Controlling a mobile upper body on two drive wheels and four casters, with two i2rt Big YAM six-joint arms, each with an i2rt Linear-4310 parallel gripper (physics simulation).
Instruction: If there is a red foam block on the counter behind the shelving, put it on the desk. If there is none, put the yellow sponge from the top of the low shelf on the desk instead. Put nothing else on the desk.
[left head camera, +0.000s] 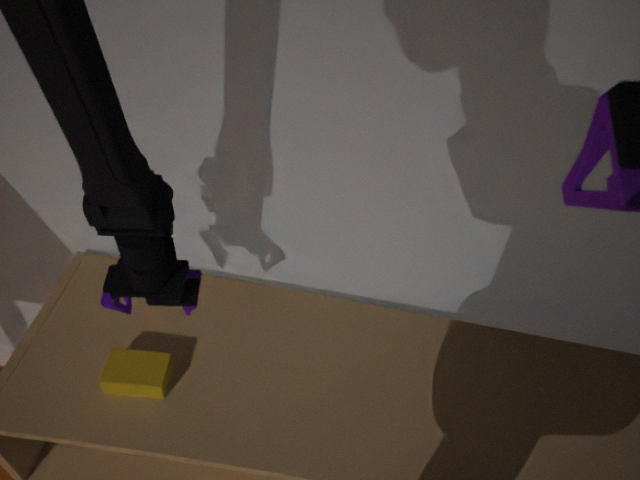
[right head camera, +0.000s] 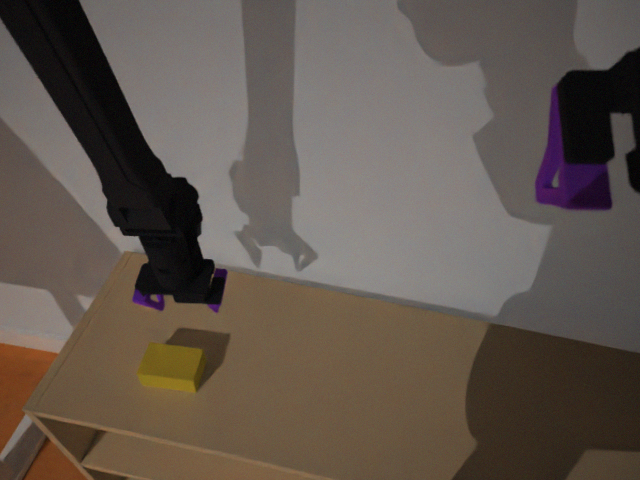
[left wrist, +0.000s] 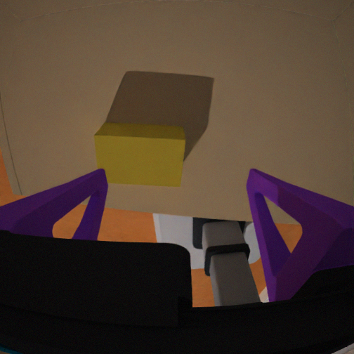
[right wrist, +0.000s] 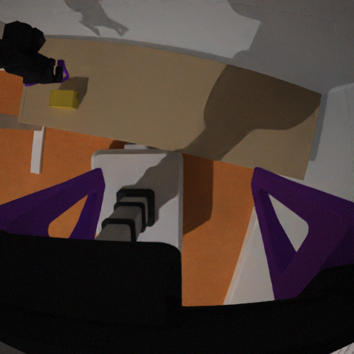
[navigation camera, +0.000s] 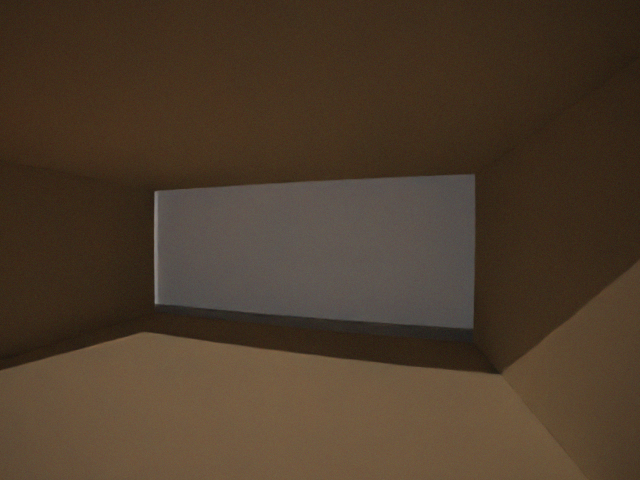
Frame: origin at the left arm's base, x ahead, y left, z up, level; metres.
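Seen in the pictures: left gripper, fingertip midpoint: (left head camera: 159, 311) (right head camera: 190, 308); right gripper, fingertip midpoint: (left head camera: 633, 197) (right head camera: 617, 193).
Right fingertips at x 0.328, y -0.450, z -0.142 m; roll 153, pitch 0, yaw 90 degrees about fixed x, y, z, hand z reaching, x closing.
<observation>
Offsets run from my right fingertips to a thing's middle. "pt": to the spot under its first point. Level surfaces: height alone.
The yellow sponge @(0.199 m ahead, 0.430 m left, 0.635 m down) (left head camera: 136, 369) (right head camera: 172, 362) (left wrist: 140, 157) (right wrist: 63, 99) lies flat on the top of the low shelf @(0.658 m down) (left head camera: 310, 382) (right head camera: 336, 382) (left wrist: 270, 100) (right wrist: 150, 100), near its left end. My left gripper (left head camera: 157, 310) (right head camera: 183, 308) (left wrist: 176, 176) is open and empty, above the shelf top and apart from the sponge; in the left wrist view the sponge shows beyond and between the fingertips, nearer the left one. My right gripper (right wrist: 177, 175) is open and empty, high at the right; part of it shows in both head views. No red foam block, counter or desk shows in these views.
A pale wall (left head camera: 361, 180) (right head camera: 387, 180) stands behind the shelf. My white base (right wrist: 165, 170) stands close at its front edge on the orange floor (right wrist: 200, 260). A white strip (right wrist: 37, 150) is at the left. The navigation camera looks into the shelf's compartment @(pt 0.208 m ahead, 0.258 m left, 1.189 m down) (navigation camera: 284, 413).
</observation>
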